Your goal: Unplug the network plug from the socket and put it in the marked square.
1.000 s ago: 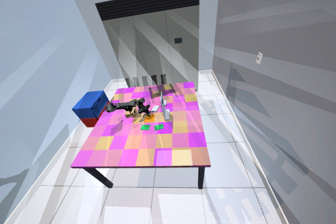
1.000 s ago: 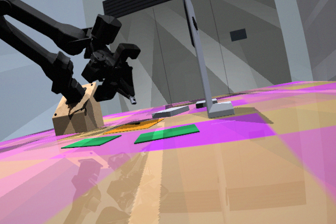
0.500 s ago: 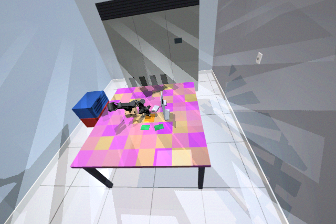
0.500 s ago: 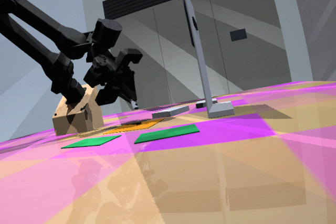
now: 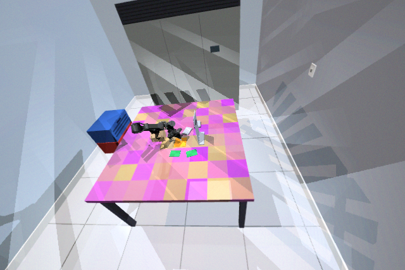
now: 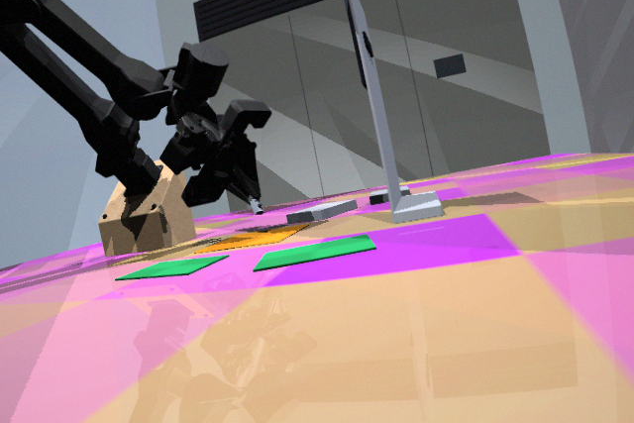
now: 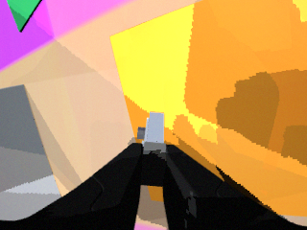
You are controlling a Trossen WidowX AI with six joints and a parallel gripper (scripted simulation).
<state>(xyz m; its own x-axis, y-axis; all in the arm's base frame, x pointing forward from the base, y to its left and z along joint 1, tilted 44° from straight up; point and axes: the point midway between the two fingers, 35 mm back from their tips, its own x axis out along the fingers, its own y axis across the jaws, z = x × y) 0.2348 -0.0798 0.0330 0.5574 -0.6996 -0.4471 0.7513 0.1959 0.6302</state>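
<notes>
Now: gripper tip 50 mm above the orange flat square and 10 mm past it. From my gripper tip the other things lie so: grey upright panel (190 mm ahead, 90 mm above, 30 mm to the left); pale grey network plug (right at my gripper tip).
</notes>
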